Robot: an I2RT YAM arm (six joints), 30 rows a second.
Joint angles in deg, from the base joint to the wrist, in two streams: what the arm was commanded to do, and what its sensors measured. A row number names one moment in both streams.
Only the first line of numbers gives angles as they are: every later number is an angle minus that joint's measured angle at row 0.
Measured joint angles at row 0: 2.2, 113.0, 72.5, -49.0, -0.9, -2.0
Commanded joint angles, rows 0 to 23: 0.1, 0.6, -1.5, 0.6, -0.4, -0.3; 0.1, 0.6, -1.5, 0.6, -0.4, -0.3; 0.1, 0.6, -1.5, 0.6, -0.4, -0.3; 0.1, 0.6, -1.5, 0.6, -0.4, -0.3; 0.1, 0.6, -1.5, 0.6, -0.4, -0.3; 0.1, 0.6, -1.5, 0.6, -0.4, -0.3; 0.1, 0.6, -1.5, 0.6, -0.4, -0.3; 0.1, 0.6, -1.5, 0.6, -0.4, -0.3; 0.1, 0.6, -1.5, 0.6, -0.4, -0.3; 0.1, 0.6, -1.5, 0.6, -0.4, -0.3; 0.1, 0.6, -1.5, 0.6, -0.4, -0.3; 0.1, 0.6, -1.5, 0.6, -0.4, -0.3; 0.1, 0.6, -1.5, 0.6, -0.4, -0.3; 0.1, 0.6, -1.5, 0.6, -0.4, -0.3; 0.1, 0.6, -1.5, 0.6, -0.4, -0.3; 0.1, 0.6, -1.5, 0.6, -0.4, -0.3; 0.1, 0.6, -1.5, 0.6, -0.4, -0.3; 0.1, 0.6, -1.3, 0.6, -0.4, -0.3; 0.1, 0.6, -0.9, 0.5, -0.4, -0.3; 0.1, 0.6, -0.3, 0.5, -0.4, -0.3; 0.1, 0.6, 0.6, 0.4, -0.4, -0.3; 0.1, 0.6, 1.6, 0.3, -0.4, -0.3; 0.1, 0.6, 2.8, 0.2, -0.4, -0.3; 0.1, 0.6, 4.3, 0.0, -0.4, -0.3
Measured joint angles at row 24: 0.0, 0.1, 0.6, 0.2, 0.0, -0.6
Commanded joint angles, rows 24 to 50: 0.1, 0.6, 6.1, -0.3, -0.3, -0.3; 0.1, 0.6, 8.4, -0.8, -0.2, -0.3; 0.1, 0.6, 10.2, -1.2, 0.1, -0.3; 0.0, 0.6, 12.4, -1.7, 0.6, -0.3; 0.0, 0.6, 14.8, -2.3, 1.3, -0.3; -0.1, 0.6, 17.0, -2.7, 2.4, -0.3; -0.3, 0.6, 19.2, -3.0, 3.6, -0.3; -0.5, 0.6, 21.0, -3.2, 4.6, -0.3; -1.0, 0.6, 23.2, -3.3, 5.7, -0.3; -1.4, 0.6, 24.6, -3.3, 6.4, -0.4; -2.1, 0.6, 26.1, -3.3, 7.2, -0.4; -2.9, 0.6, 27.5, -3.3, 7.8, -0.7; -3.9, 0.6, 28.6, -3.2, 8.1, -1.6; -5.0, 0.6, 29.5, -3.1, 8.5, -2.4; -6.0, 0.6, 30.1, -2.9, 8.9, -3.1; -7.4, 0.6, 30.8, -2.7, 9.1, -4.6; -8.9, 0.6, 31.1, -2.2, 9.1, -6.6; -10.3, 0.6, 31.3, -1.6, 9.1, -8.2; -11.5, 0.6, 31.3, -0.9, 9.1, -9.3; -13.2, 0.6, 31.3, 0.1, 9.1, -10.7; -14.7, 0.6, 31.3, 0.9, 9.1, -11.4; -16.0, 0.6, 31.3, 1.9, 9.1, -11.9; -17.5, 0.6, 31.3, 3.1, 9.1, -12.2; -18.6, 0.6, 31.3, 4.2, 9.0, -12.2; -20.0, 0.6, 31.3, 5.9, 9.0, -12.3; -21.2, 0.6, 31.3, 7.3, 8.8, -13.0; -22.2, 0.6, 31.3, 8.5, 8.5, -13.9
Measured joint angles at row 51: -20.0, 0.2, 30.2, 6.7, 8.0, -10.6
